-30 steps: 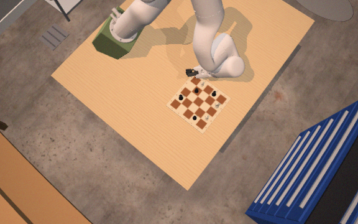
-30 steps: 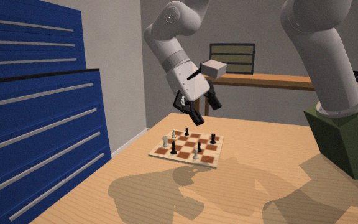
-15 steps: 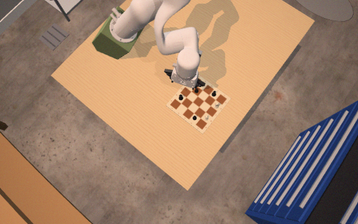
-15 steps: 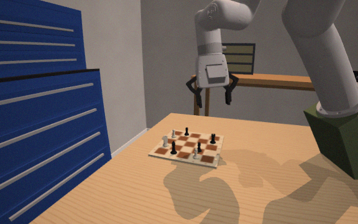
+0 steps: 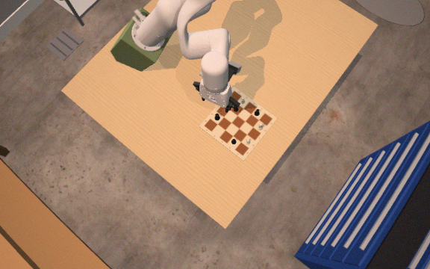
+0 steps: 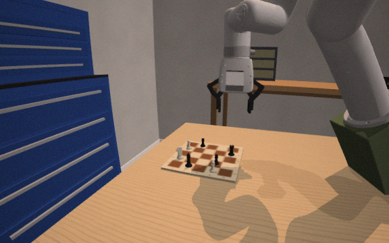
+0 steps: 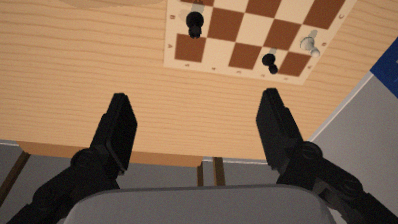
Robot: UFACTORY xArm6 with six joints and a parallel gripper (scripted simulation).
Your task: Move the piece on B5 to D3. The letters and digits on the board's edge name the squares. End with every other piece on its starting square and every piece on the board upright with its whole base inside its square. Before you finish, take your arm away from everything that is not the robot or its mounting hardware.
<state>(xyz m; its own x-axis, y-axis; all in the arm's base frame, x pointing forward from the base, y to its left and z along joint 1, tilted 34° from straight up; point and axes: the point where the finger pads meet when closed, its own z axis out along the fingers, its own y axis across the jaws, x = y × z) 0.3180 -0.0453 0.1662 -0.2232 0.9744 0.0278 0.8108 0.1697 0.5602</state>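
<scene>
Now: hand 14 cm above the black pawn. From my hand the other things lie so: chessboard: 7 cm ahead, 4 cm to the left, 16 cm below.
</scene>
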